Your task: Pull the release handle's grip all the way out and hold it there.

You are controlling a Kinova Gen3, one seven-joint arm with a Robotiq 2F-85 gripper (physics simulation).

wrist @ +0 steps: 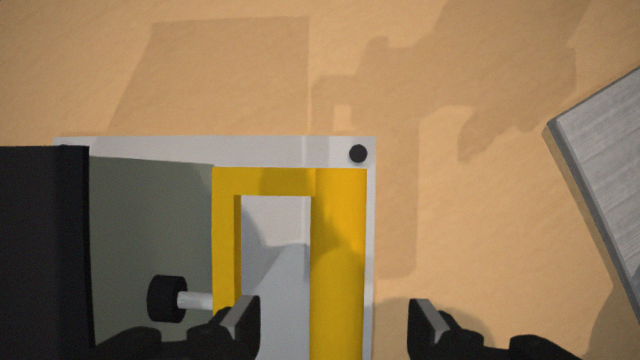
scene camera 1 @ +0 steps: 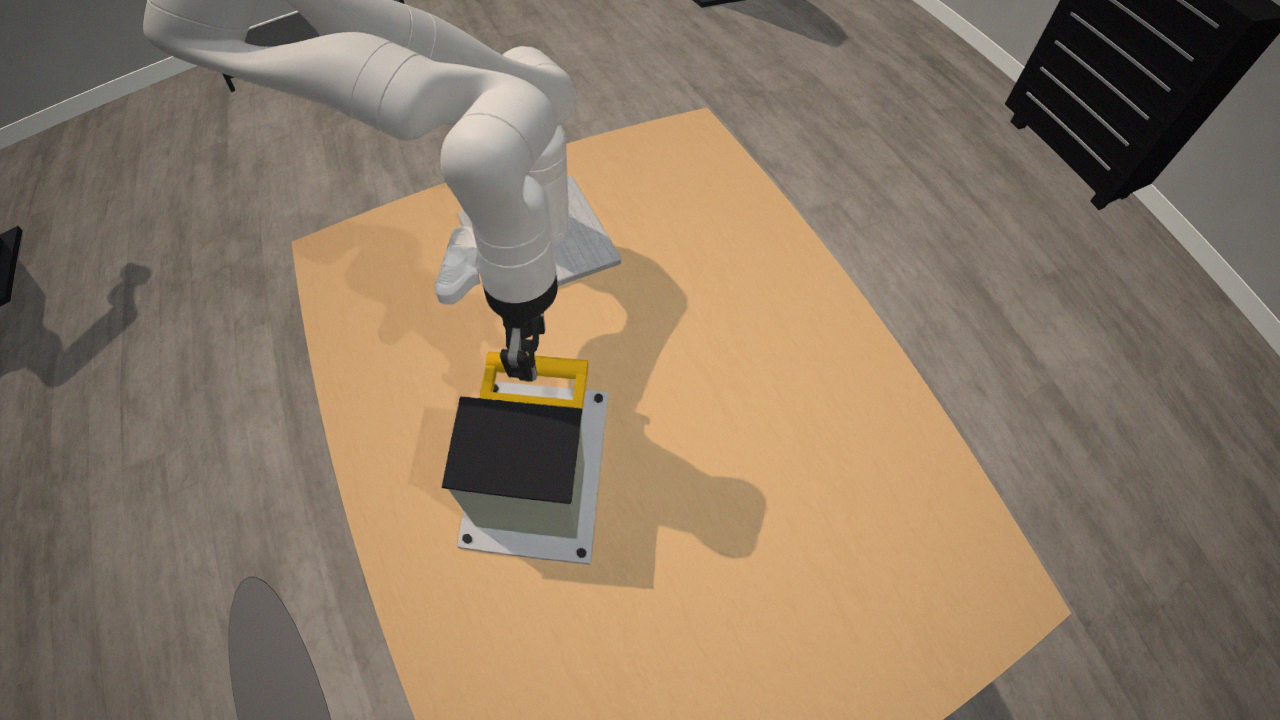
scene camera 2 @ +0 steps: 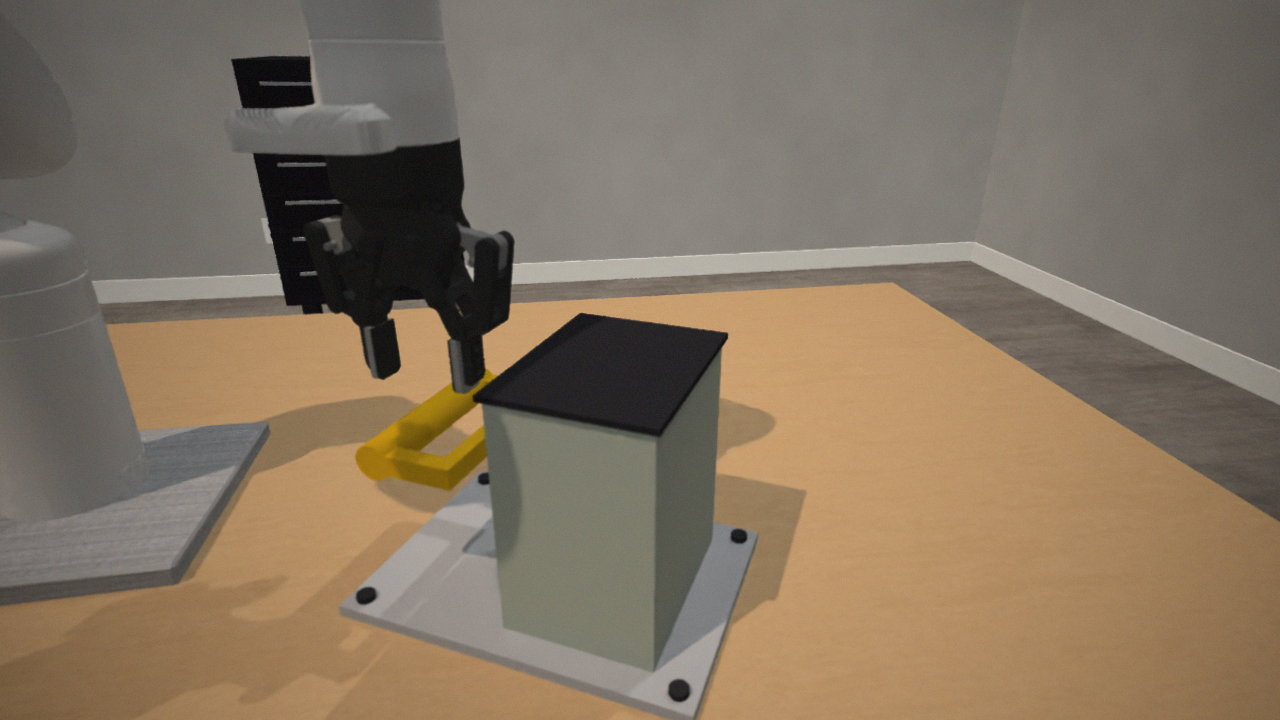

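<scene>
The yellow grip [scene camera 1: 565, 367] [scene camera 2: 416, 431] [wrist: 338, 290] is a rectangular frame with a thick round outer bar. It stands out from the side of a grey-green box [scene camera 1: 523, 517] [scene camera 2: 577, 528] [wrist: 150, 215] with a black lid. In the wrist view a short light rod [wrist: 195, 300] joins it to a black collar [wrist: 167, 299] at the box. My gripper [scene camera 1: 519, 371] [scene camera 2: 425, 368] [wrist: 334, 322] is partly open, pointing down at the outer bar. In the wrist view one finger is over the frame's opening and the other beyond the bar. Nothing is held; exact fingertip depth is unclear.
The box stands on a light grey base plate [scene camera 1: 594, 465] [scene camera 2: 429, 595] [wrist: 150, 147] with black bolts. The robot's pedestal board [scene camera 1: 586, 237] [scene camera 2: 214, 501] [wrist: 607, 165] is beside it on the tan table top [scene camera 1: 850, 501]. A black drawer cabinet [scene camera 1: 1118, 98] [scene camera 2: 290, 183] stands beyond the table.
</scene>
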